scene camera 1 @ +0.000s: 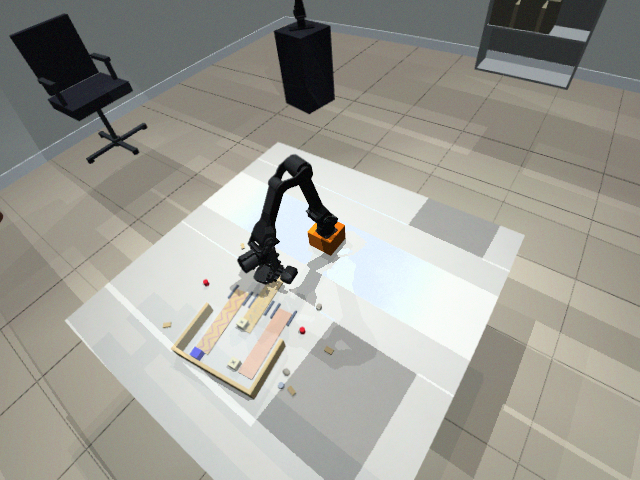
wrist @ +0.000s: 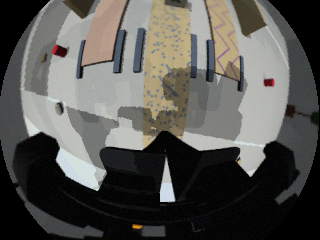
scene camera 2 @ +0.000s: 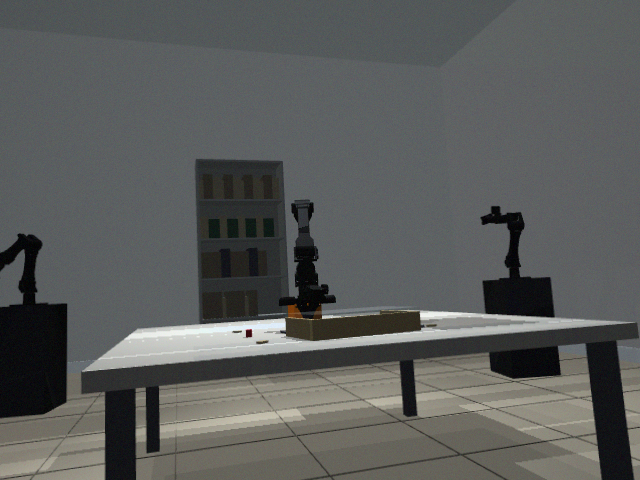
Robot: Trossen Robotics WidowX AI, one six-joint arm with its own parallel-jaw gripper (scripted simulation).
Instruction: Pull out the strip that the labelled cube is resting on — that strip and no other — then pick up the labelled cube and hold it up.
gripper: scene camera 1 275,280; wrist; scene camera 2
same spot on gripper: [wrist: 212,179] = [scene camera 2: 306,303]
